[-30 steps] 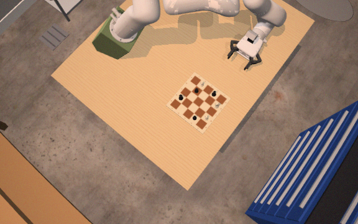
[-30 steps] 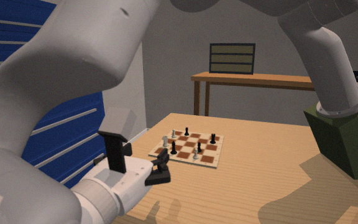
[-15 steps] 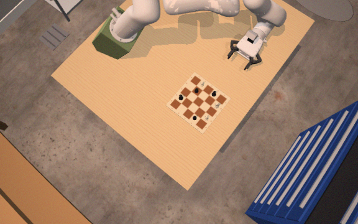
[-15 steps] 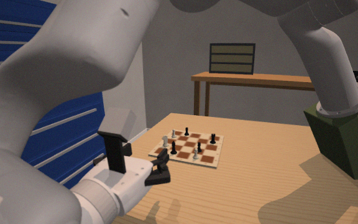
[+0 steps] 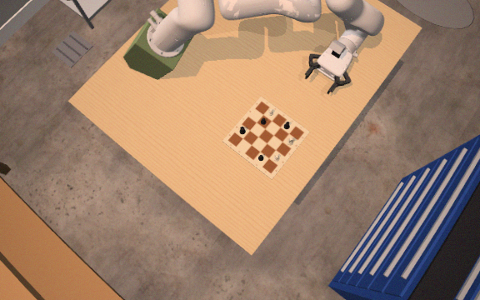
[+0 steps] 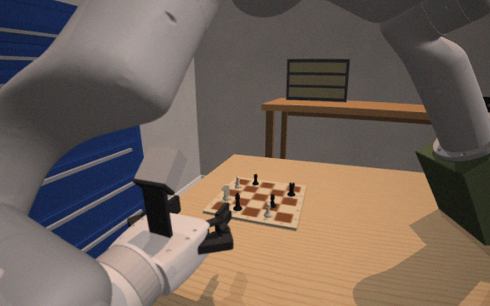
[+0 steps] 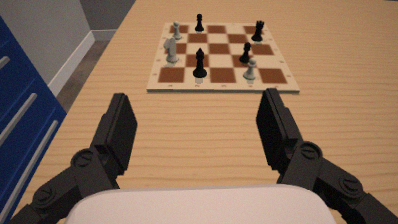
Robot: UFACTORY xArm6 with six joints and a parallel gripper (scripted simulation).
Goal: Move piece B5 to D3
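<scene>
Now: the black pawn 9 cm behind my hand, 28 cm to the right of it and 7 cm below it. From my hand the other things lie so: chessboard: 2 cm behind, 24 cm to the right, 9 cm below.
</scene>
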